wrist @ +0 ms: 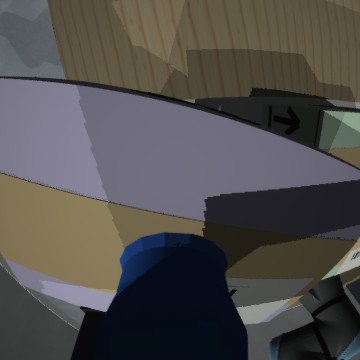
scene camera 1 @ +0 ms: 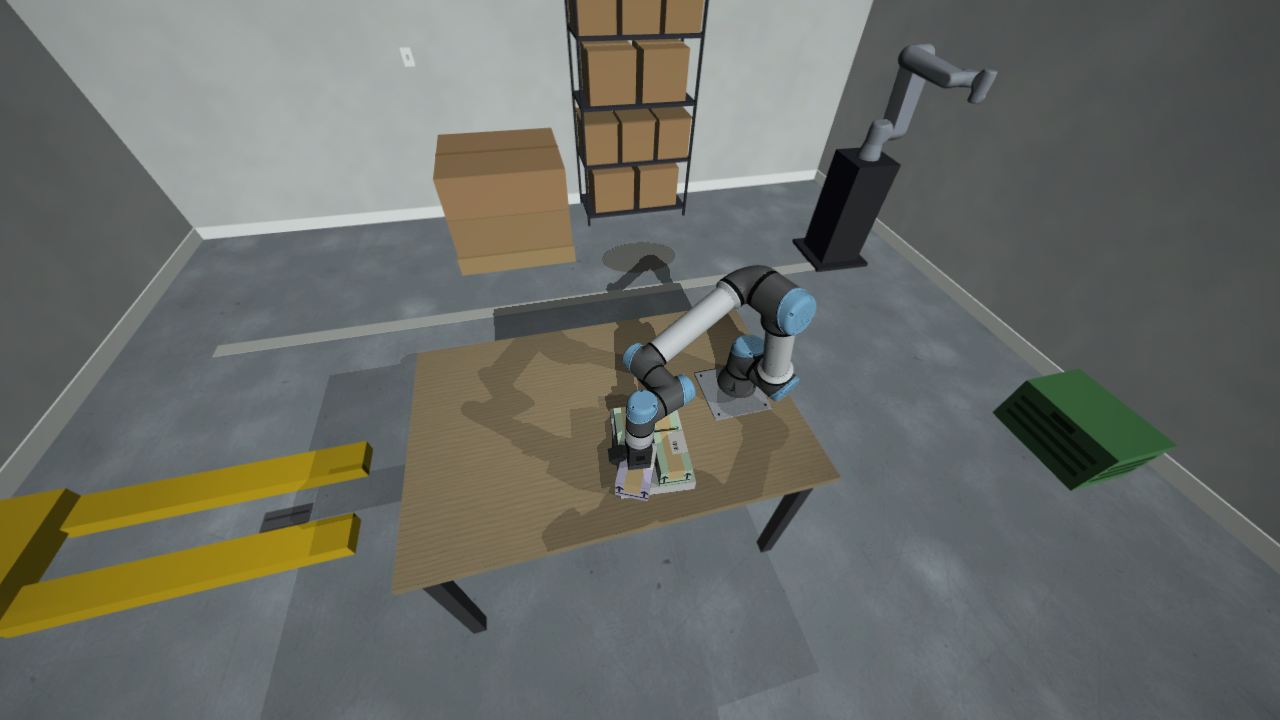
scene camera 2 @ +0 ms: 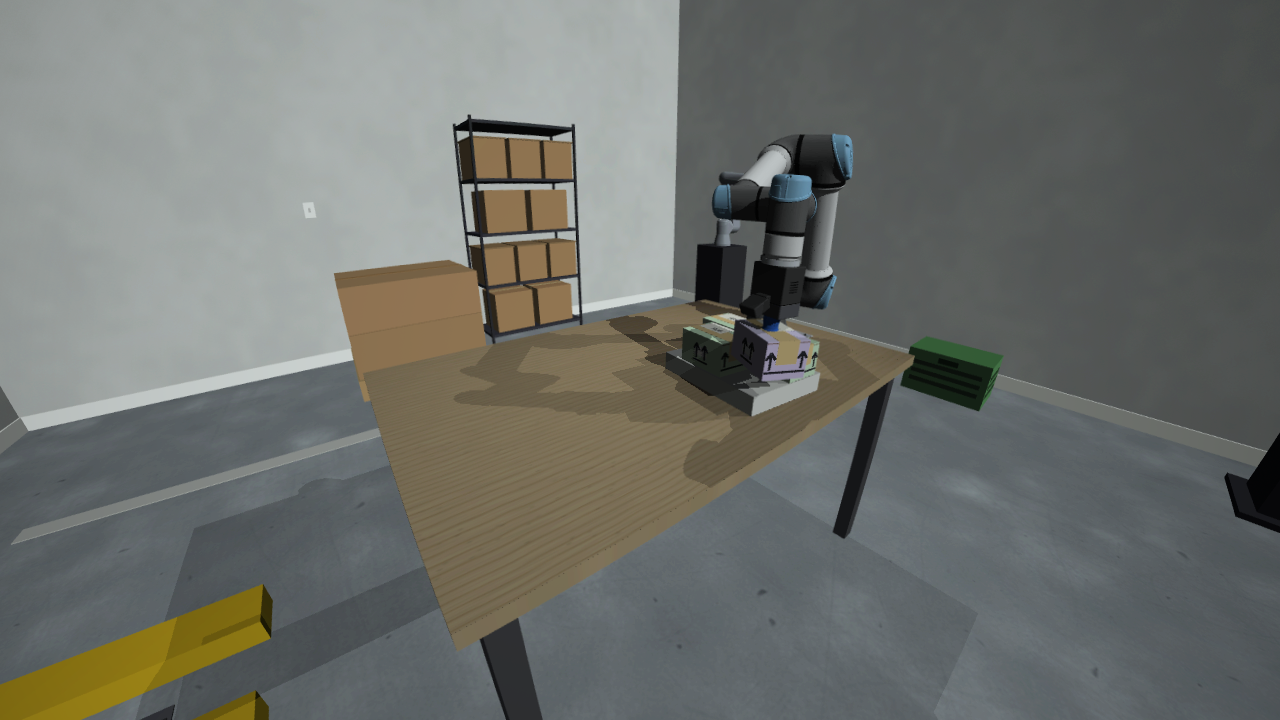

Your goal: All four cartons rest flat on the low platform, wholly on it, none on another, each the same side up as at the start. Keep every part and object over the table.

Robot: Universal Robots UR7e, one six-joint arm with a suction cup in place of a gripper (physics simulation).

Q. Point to a lilac carton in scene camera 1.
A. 635, 484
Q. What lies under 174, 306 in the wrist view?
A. My suction cup.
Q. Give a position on a low grey platform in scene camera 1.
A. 654, 488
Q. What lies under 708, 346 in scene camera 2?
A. A green carton.
